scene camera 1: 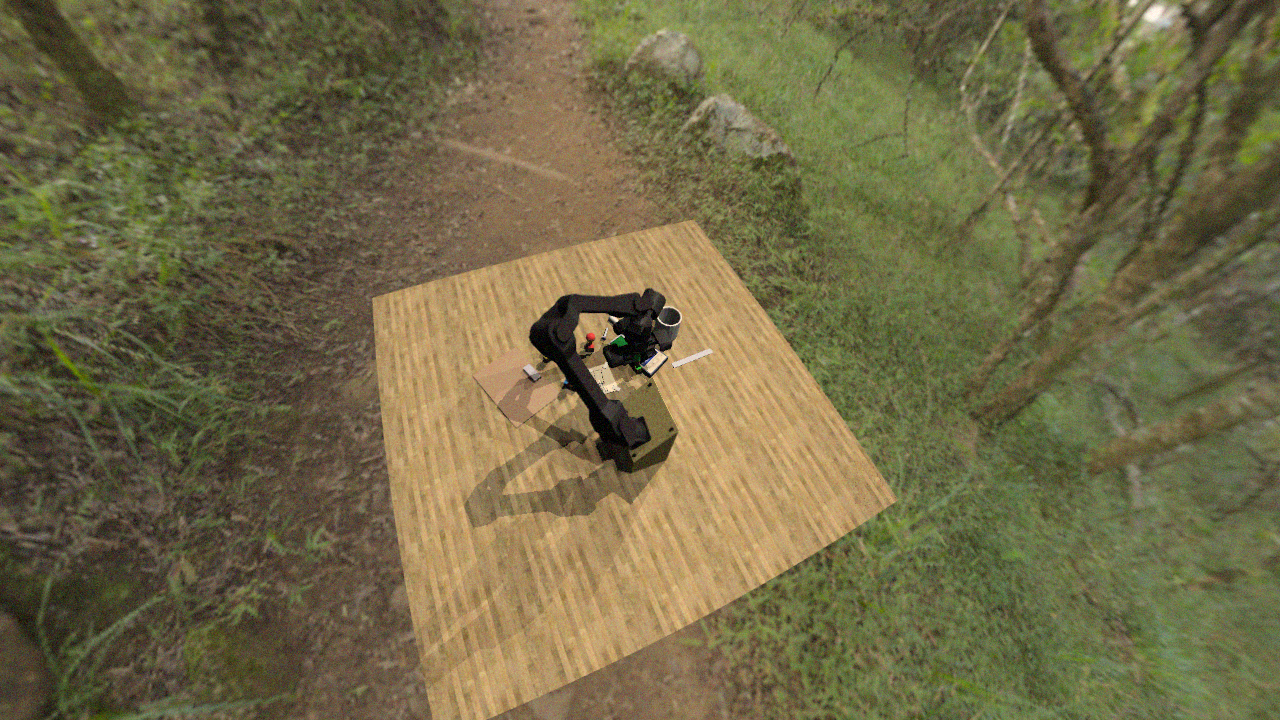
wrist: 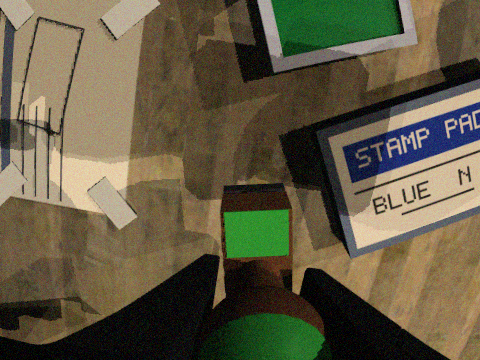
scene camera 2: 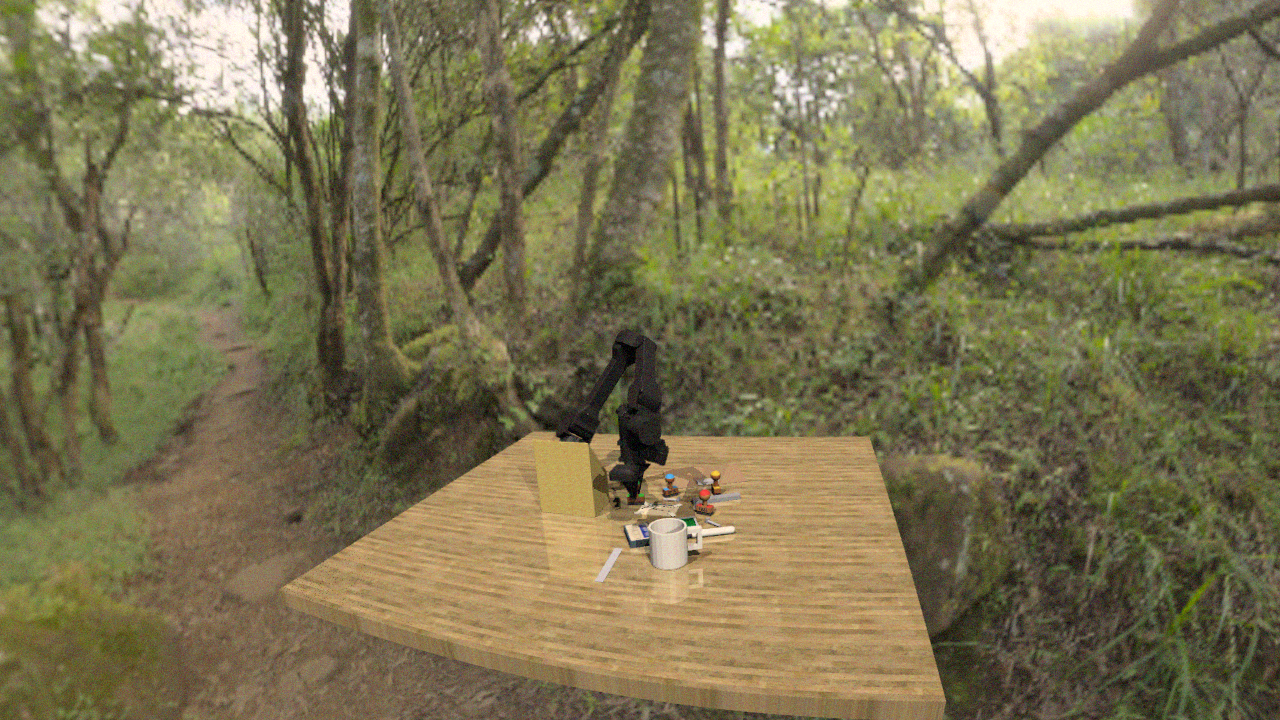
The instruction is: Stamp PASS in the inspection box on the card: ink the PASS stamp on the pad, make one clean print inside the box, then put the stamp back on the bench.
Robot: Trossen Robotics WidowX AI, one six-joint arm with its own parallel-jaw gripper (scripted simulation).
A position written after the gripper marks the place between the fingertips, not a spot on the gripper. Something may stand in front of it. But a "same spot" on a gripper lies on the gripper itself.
Scene:
The gripper shows in scene camera 1 (635, 363), in the wrist view and in scene camera 2. The same spot on the gripper: (wrist: 173, 313) is (scene camera 2: 641, 480).

